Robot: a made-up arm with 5 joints.
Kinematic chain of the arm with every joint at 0, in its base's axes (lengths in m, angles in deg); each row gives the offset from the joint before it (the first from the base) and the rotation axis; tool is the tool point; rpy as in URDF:
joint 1: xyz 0 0 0.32 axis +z
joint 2: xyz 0 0 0 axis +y
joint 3: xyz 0.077 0 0.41 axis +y
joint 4: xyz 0.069 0 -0.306 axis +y
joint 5: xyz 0.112 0 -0.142 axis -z
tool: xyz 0 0 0 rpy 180 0 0
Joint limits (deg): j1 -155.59..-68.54 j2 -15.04..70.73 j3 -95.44..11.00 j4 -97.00..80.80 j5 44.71..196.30
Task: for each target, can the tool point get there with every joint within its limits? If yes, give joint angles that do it. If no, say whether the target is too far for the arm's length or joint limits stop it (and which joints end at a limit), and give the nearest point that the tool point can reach.
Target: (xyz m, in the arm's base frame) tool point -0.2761 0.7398 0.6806
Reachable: no: joint limits stop it (at a limit: joint 3, joint 4) | nearest point -0.0191 0.0512 0.3450 | short by 0.808 m
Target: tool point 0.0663 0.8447 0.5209
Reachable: no: joint limits stop it (at a limit: joint 3, joint 4) | nearest point 0.0046 0.0583 0.3339 | short by 0.811 m
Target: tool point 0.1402 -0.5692 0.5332
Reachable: yes | joints -76.16 23.90 -51.84 -60.28 147.66
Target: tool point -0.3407 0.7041 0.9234
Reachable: no: too far | nearest point -0.0597 -0.0271 0.9819 | short by 0.786 m
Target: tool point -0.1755 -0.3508 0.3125
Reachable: yes | joints -116.58 26.57 -6.80 -62.45 111.92
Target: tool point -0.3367 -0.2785 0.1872
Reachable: yes | joints -140.40 28.86 -28.75 3.37 97.52
